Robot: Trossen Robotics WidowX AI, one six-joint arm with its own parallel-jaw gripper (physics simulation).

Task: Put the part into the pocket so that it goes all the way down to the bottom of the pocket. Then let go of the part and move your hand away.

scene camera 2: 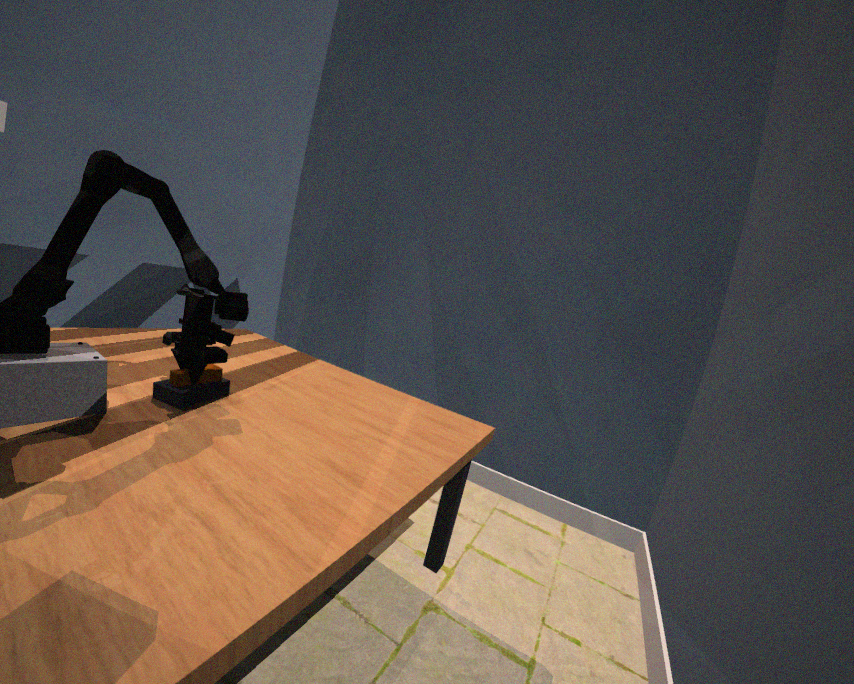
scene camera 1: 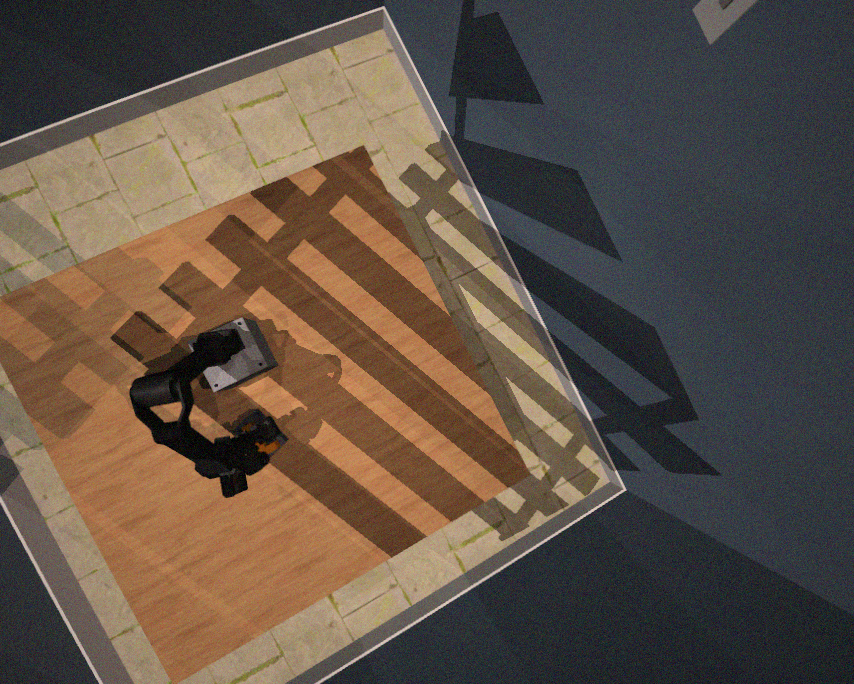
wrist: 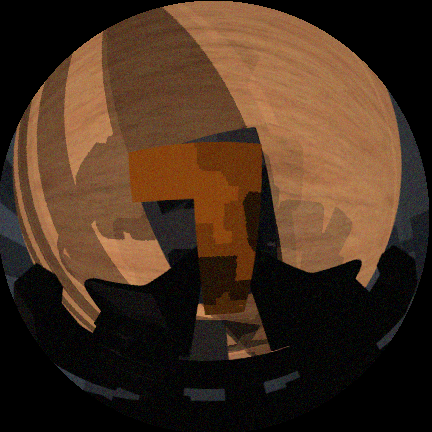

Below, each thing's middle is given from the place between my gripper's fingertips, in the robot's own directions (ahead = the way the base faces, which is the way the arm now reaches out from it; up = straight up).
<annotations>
Right now my hand is 10 mm short of the dark pocket block [scene camera 2: 183, 396] and 20 mm above it. From my hand the other things lie so: orange L-shaped part [wrist: 224, 178] 10 mm ahead, 20 mm to the left, 20 mm above.
</annotations>
